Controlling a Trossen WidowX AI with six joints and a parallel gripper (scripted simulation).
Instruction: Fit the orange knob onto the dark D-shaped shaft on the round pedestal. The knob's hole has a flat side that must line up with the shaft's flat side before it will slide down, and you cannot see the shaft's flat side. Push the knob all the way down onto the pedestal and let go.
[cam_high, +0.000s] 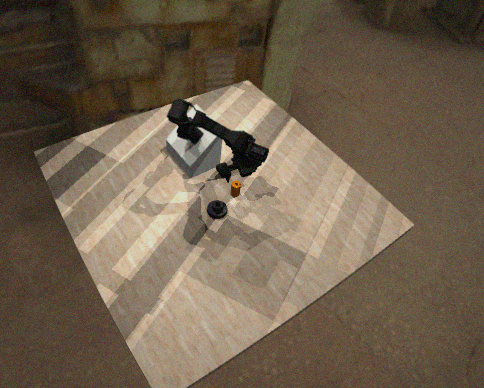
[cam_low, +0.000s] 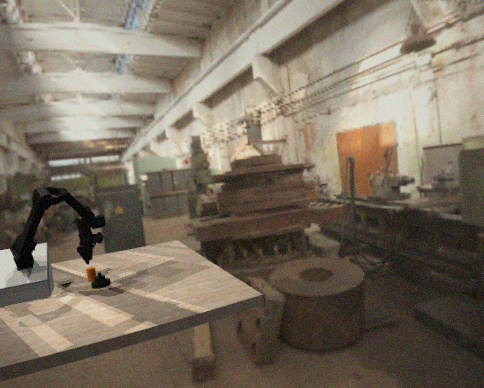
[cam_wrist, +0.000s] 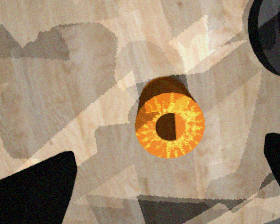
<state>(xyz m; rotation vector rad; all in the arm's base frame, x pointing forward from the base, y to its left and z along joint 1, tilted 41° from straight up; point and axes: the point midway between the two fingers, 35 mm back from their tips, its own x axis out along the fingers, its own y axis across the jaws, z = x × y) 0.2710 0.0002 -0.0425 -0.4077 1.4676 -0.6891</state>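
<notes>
Right now my gripper tip is 6 cm above the orange knob. The rest, counted from my gripper tip: round pedestal (3 cm ahead, 12 cm to the right, 6 cm below).
</notes>
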